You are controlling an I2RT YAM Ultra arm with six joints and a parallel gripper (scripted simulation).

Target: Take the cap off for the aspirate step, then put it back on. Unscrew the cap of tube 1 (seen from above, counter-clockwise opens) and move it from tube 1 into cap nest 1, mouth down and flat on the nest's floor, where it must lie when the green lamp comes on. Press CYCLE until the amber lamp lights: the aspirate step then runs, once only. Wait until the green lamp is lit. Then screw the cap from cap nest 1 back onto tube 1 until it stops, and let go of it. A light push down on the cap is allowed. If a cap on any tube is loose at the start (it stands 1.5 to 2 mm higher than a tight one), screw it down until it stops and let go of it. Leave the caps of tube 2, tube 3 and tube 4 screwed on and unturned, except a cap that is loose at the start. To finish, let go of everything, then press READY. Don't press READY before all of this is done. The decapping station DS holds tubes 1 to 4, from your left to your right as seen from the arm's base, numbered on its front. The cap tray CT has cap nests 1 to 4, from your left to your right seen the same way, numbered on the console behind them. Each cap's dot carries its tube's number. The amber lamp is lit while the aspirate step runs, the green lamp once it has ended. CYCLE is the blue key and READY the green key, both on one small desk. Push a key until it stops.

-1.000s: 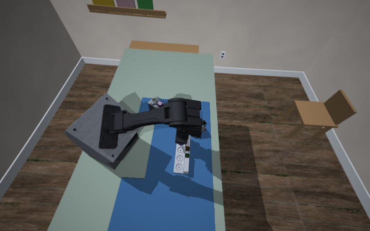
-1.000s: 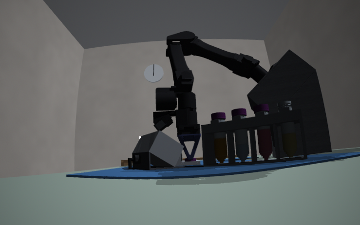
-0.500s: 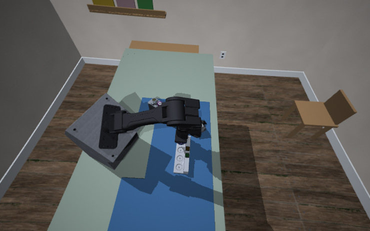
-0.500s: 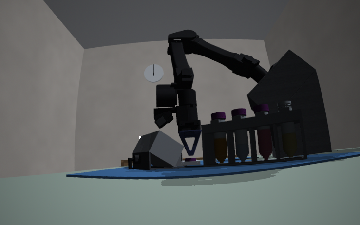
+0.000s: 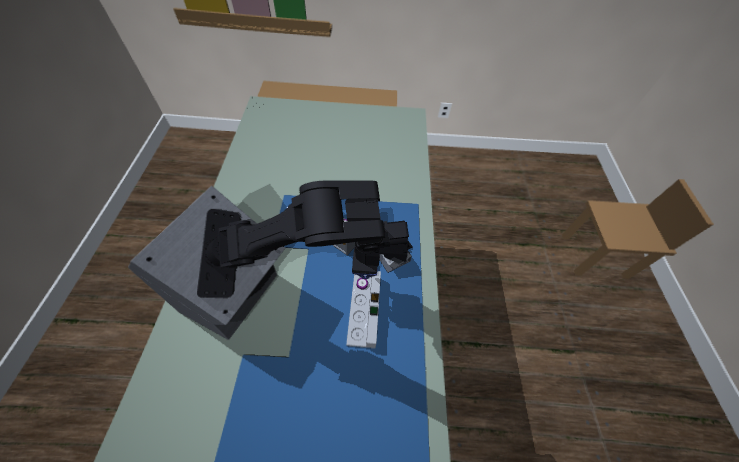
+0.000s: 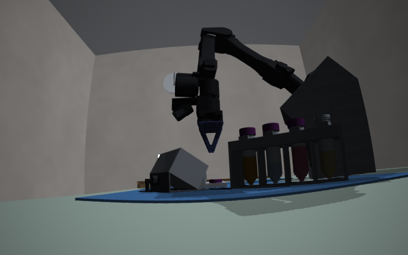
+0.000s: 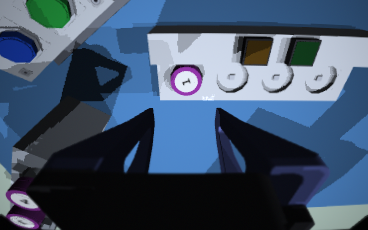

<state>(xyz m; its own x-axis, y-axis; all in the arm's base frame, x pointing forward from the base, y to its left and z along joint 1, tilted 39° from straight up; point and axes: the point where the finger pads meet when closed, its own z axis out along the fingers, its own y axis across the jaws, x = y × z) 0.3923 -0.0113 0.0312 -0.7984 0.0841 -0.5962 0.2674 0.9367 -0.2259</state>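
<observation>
Now: the blue cycle key 80 mm ahead of my hand, 110 mm to the left of it and 40 mm below it. Also, from my hand: green ready key: 90 mm ahead, 70 mm to the left, 40 mm below; then key desk: 100 mm ahead, 90 mm to the left, 50 mm below; then threaded neck of tube 1: 130 mm behind, 280 mm to the left, 10 mm above.
</observation>
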